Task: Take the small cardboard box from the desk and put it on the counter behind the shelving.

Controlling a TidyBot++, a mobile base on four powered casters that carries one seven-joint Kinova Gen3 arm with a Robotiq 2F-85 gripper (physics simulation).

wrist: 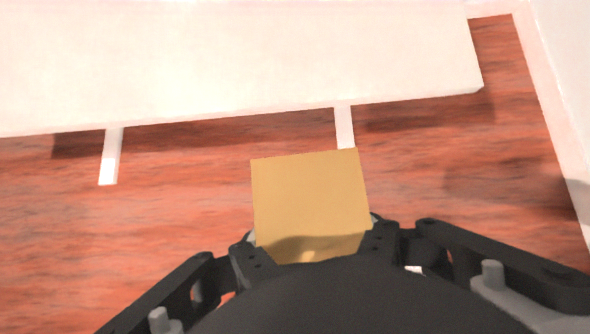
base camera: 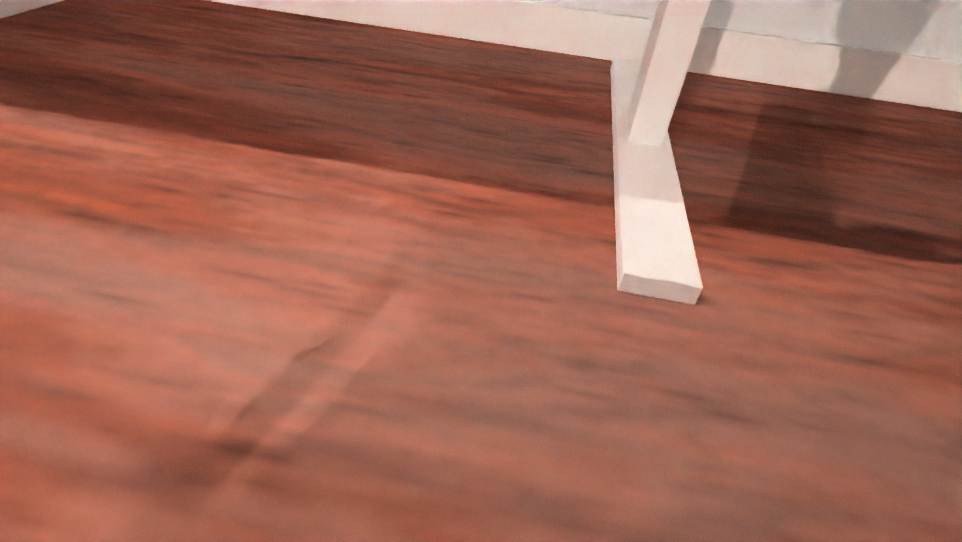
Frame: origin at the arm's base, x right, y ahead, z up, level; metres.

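Seen in the pictures: gripper, between the fingertips: (wrist: 311, 228).
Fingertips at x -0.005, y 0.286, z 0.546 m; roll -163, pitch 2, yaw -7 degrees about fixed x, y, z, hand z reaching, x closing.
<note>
A point is followed by its place in that frame.
The small cardboard box (wrist: 307, 200) {x -0.001, y 0.301, z 0.592 m} is a tan square block in the wrist view, at the lower middle. My gripper (wrist: 311, 228) {x -0.005, y 0.286, z 0.546 m} is shut on it, with one finger at its left side and one at its right. The box is held up in the air over the red-brown floor, in front of the desk's edge. The white desk top (wrist: 215, 60) {x -0.109, y 0.648, z 0.323 m} spans the upper left of the wrist view. In the base view a white desk leg and foot (base camera: 649, 222) stand right of the middle. The counter and the shelving do not show in either view.
Two desk feet (wrist: 111, 155) (wrist: 344, 127) stick out from under the desk top in the wrist view. A white wall with a baseboard (wrist: 555, 110) {x 1.144, y 0.475, z -0.344 m} runs down the right side. A white baseboard (base camera: 471, 30) {x 0.034, y 1.311, z -0.377 m} crosses the back of the base view, behind the red-brown wooden floor (base camera: 403, 377) {x -0.035, y 0.383, z -0.397 m}.
</note>
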